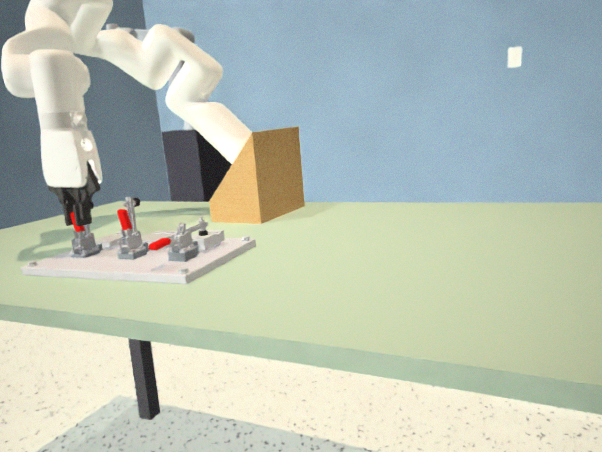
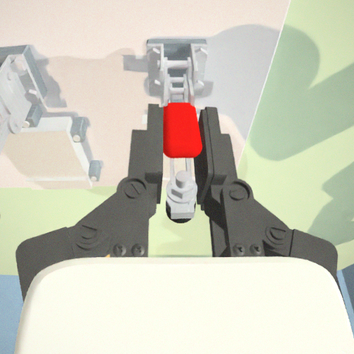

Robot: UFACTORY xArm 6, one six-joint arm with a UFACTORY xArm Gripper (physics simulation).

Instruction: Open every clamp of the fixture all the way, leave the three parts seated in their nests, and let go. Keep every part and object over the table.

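Note:
My gripper is shut on the red handle of the left-hand clamp. This handle stands steeply up, and the clamp's bar with its dark tip is raised. The middle clamp has its red handle upright and its bar raised, with its black tip high. The right-hand clamp has its red handle low and its bar reaching over a pale part. Another pale part sits beside the middle clamp. The part at the left-hand clamp is mostly hidden.
The clamps stand on a pale fixture plate with bolts at its corners, on the green table. A wooden wedge-shaped block stands behind the plate, with a dark box further back.

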